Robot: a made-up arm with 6 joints. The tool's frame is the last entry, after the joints.
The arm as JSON. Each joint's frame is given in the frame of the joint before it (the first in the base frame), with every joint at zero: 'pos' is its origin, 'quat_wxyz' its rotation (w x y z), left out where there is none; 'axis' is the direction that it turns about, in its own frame. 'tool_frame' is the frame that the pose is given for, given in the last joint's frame.
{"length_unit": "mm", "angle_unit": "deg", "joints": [
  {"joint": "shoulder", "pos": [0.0, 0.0, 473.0], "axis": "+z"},
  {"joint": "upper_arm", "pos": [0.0, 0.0, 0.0], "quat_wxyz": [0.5, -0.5, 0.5, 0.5], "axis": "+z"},
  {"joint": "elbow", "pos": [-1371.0, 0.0, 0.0], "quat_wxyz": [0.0, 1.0, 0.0, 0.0], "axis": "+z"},
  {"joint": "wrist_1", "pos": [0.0, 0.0, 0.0], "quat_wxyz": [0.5, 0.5, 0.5, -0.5], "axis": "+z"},
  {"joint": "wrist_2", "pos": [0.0, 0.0, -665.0], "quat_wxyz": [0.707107, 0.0, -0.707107, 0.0], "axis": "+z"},
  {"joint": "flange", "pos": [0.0, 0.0, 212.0], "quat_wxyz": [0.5, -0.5, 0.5, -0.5], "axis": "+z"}
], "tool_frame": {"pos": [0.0, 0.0, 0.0], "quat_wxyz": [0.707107, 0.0, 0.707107, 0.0]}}
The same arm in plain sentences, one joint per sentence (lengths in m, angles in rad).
The arm has six revolute joints in a row. What follows holds with every joint at zero, and every direction is one of the base frame's. Joint 1 sits 0.473 m along +z from the base frame's origin and turns about +z. Joint 2 sits at the same point as joint 1 and turns about +y. Joint 3 sits 1.371 m along +z from joint 2 and turns about -y. Joint 4 sits at the same point as joint 3 and turns about -x. Joint 5 sits 0.665 m along +x from joint 4 and turns about -y. Joint 6 sits 0.212 m along -y from joint 5 and turns about -x. The tool frame, which is the frame that the pose is given for, sits at the same point as joint 6; its axes are parallel to the base frame's.
